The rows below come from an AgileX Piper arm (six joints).
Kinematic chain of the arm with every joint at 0, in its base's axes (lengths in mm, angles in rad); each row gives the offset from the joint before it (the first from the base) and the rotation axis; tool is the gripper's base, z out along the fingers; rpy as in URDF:
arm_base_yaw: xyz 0 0 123 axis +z
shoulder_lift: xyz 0 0 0 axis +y
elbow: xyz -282.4 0 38.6 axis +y
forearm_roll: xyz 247.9 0 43.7 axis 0.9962 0 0.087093
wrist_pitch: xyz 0 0 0 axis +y
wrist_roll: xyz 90.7 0 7.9 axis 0.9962 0 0.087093
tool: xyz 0 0 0 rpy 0 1.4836 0
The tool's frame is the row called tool.
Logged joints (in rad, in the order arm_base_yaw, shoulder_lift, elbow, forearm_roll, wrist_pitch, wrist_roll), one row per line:
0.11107, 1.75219, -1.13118, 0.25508, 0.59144, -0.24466
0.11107, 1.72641, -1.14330, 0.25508, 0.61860, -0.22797
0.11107, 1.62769, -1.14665, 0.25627, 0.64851, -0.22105
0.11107, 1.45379, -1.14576, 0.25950, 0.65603, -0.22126
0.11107, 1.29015, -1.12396, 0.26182, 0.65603, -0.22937
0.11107, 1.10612, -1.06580, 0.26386, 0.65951, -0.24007
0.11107, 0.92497, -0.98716, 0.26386, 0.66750, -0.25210
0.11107, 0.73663, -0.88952, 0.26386, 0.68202, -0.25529
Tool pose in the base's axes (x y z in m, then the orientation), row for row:
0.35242, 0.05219, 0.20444, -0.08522, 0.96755, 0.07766, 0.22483
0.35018, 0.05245, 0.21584, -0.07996, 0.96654, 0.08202, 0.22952
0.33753, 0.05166, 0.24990, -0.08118, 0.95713, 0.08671, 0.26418
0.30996, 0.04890, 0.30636, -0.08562, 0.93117, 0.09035, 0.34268
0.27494, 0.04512, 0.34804, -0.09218, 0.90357, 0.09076, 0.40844
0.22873, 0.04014, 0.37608, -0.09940, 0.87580, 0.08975, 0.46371
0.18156, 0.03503, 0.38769, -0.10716, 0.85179, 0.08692, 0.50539
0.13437, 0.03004, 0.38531, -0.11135, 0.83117, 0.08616, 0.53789
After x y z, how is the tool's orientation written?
As a quaternion, x y z w.
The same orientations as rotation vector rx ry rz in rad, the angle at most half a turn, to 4 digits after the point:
-0.2351, 2.6692, 0.2142
-0.2200, 2.6598, 0.2257
-0.2194, 2.5870, 0.2344
-0.2226, 2.4205, 0.2349
-0.2323, 2.2769, 0.2287
-0.2443, 2.1522, 0.2206
-0.2585, 2.0551, 0.2097
-0.2649, 1.9776, 0.2050

